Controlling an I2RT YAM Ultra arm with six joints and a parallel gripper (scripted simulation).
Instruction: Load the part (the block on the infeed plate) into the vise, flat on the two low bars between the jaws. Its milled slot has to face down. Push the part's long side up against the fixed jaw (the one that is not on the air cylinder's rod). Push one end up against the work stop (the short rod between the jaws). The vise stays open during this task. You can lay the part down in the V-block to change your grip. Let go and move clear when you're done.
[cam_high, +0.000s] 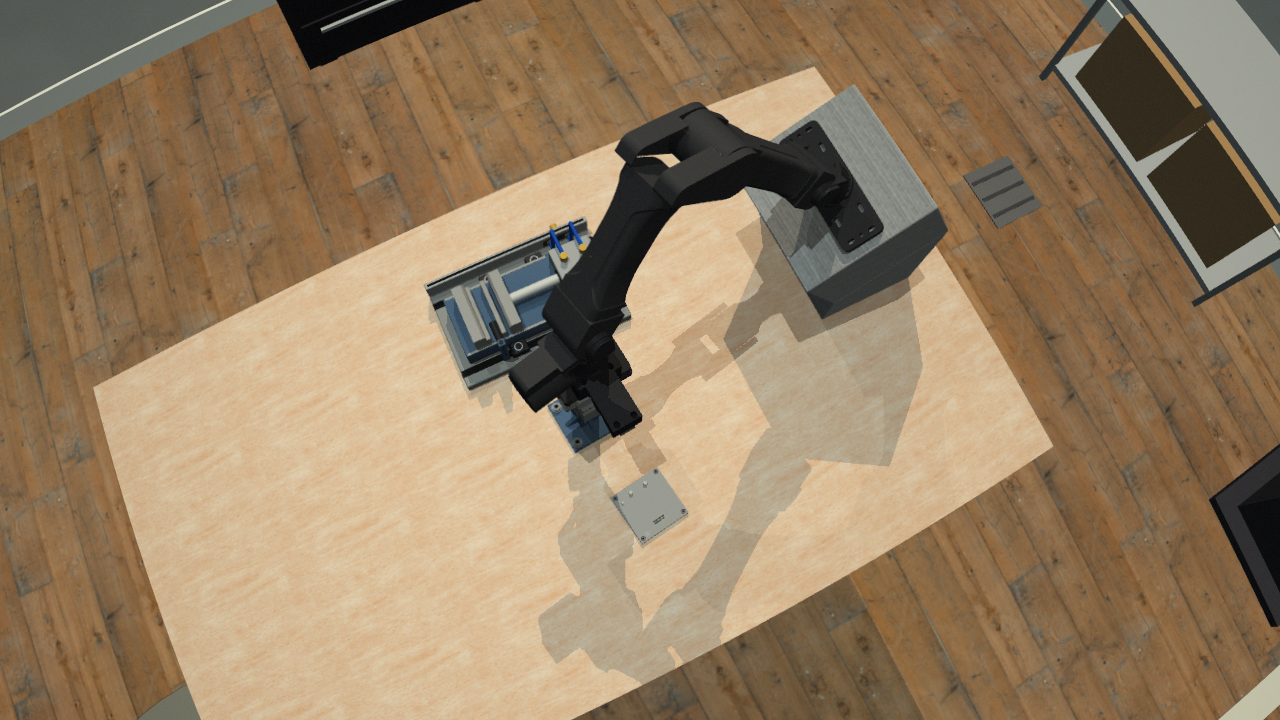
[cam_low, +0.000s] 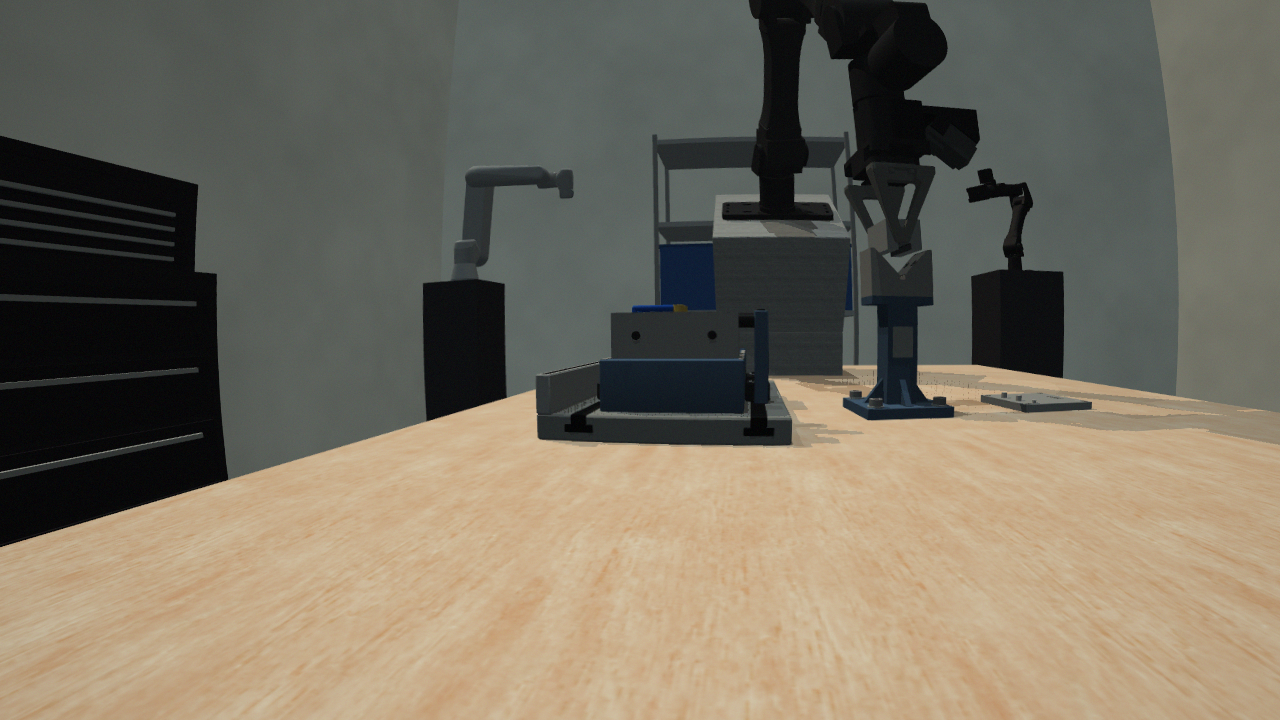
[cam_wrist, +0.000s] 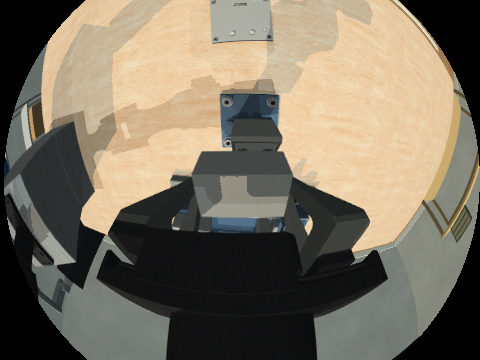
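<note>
The part is 1 cm below my hand. The rest, counted from my hand: work stop rod (16 cm to the right, 9 cm ahead, 8 cm below); air cylinder (21 cm to the right, 10 cm below, 8 cm behind); infeed plate (18 cm to the left, 17 cm below, 2 cm behind).
</note>
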